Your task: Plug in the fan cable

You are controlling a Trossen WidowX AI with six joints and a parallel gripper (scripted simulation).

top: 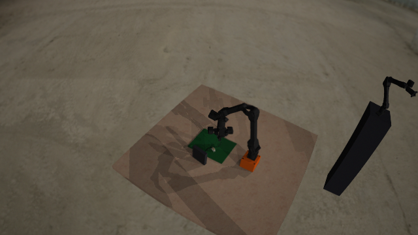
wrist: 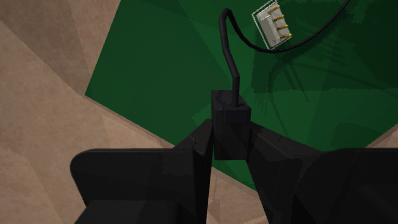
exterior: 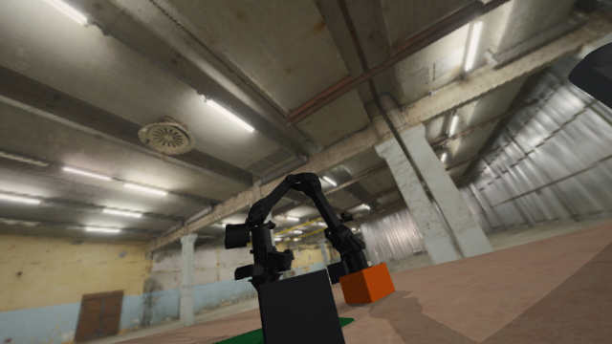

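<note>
Right now the white four-pin header is 80 mm to the left of my gripper tip and 60 mm below it. Round my gripper tip: black fan: 220 mm to the left, 30 mm ahead, 10 mm below; then black fan plug: 10 mm to the left, 10 mm above; then green board: 80 mm below, 40 mm to the left, 30 mm ahead.
</note>
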